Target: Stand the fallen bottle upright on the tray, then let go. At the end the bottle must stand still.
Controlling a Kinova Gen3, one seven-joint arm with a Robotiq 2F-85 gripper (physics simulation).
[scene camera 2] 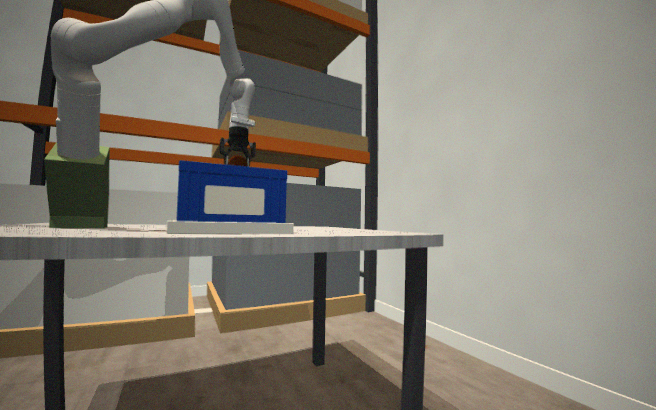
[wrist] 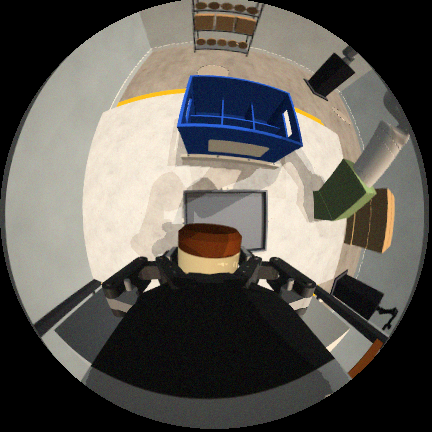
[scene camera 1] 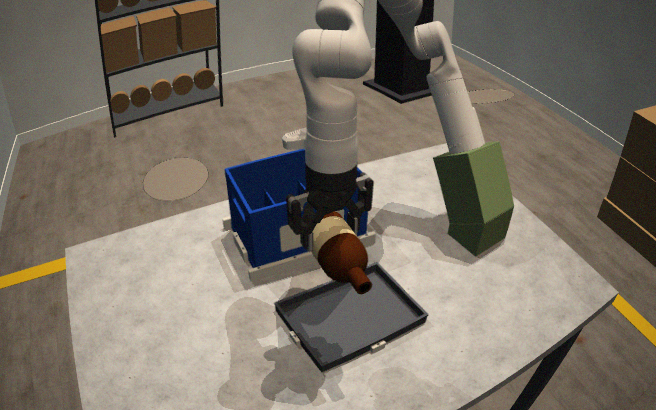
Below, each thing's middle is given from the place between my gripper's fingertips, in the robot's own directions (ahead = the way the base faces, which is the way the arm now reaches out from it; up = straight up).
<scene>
The brown bottle (scene camera 1: pixel 337 249) lies 4 cm to the left of my hand and 1 cm ahead of it. From my hand the other things lie so: blue crate (scene camera 1: pixel 257 190) 29 cm to the right, 15 cm below, 12 cm behind; dark grey tray (scene camera 1: pixel 334 324) 23 cm below, 6 cm behind.
</scene>
